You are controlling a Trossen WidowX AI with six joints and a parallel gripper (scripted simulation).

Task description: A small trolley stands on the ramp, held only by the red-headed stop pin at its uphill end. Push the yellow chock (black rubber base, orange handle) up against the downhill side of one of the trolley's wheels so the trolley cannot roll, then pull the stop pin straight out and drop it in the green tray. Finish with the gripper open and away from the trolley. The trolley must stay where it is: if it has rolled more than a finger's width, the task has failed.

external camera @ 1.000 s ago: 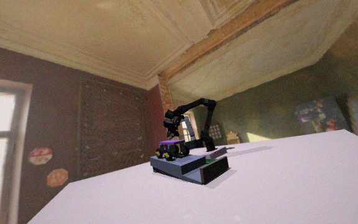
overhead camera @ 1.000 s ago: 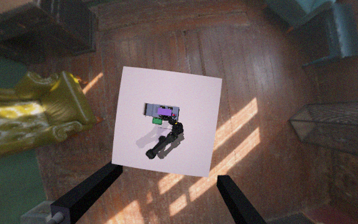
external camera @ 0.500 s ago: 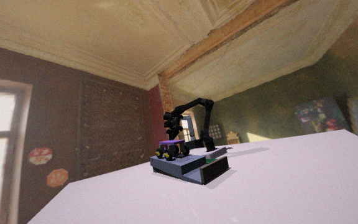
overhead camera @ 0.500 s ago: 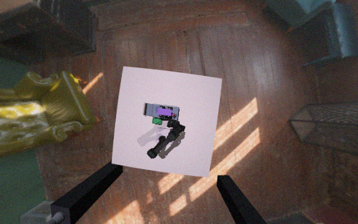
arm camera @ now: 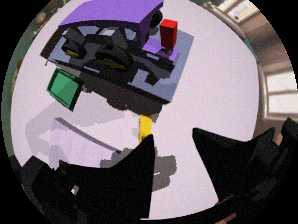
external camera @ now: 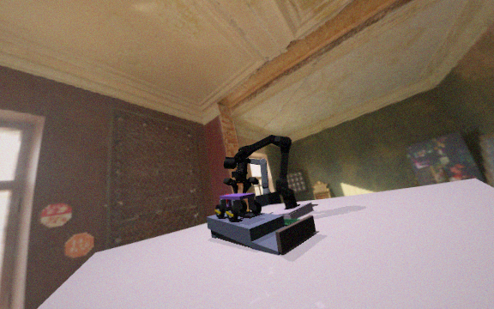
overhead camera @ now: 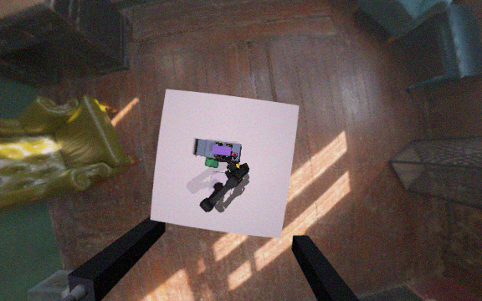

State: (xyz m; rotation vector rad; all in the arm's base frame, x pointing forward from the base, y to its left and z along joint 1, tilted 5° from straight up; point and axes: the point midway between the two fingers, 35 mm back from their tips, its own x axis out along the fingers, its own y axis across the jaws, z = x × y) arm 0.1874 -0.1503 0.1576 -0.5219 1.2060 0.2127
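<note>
My gripper tip is 20 mm past the yellow chock, 10 mm to the right of it and 120 mm above it. Round my gripper tip: purple-topped trolley (130 mm ahead, 130 mm to the left, 30 mm below); green tray (10 mm ahead, 250 mm to the left, 150 mm below); red stop pin (100 mm ahead, 30 mm to the left, 10 mm below).
</note>
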